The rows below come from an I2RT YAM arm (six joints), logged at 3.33 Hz.
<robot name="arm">
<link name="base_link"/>
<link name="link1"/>
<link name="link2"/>
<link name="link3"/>
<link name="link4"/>
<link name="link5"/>
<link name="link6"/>
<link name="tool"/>
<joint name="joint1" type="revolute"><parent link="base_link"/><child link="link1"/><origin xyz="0 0 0.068" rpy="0 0 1.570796"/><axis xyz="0 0 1"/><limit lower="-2.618" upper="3.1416"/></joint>
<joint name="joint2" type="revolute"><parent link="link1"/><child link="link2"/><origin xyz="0.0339 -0.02 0.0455" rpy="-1.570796 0 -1.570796"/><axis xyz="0 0 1"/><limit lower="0" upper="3.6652"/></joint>
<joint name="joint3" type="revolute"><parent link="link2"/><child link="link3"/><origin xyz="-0.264 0 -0.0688" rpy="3.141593 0 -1.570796"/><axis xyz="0 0 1"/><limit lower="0" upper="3.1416"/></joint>
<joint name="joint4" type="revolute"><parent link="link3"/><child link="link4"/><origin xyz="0.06 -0.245 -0.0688" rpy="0 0 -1.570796"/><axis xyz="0 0 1"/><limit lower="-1.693" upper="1.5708"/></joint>
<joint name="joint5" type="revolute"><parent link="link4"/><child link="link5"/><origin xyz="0.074 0.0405 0.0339" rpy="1.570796 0 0"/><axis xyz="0 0 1"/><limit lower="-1.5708" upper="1.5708"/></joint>
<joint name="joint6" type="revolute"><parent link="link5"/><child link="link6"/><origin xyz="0.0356 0 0.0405" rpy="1.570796 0 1.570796"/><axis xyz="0 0 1"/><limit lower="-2.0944" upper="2.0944"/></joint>
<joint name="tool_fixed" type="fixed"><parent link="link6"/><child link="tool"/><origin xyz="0 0 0" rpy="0 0 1.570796"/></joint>
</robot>
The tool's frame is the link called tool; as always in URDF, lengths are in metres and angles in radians.
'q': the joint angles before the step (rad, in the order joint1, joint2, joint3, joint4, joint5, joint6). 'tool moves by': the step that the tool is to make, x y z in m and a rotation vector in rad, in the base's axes. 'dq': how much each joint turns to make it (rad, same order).
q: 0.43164, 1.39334, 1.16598, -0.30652, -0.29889, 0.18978
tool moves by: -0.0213, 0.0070, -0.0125, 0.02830, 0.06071, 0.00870
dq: 0.05152, -0.05551, -0.08506, 0.00781, 0.00955, 0.06982
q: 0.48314, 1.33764, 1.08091, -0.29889, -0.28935, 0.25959
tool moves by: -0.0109, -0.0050, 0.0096, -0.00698, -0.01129, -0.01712
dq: 0.00512, -0.04876, 0.00015, -0.04164, 0.02494, 0.00199
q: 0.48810, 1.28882, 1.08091, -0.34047, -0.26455, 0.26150
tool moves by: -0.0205, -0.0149, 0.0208, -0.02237, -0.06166, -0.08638
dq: -0.00043, -0.10417, -0.00056, -0.05935, 0.09876, 0.00112
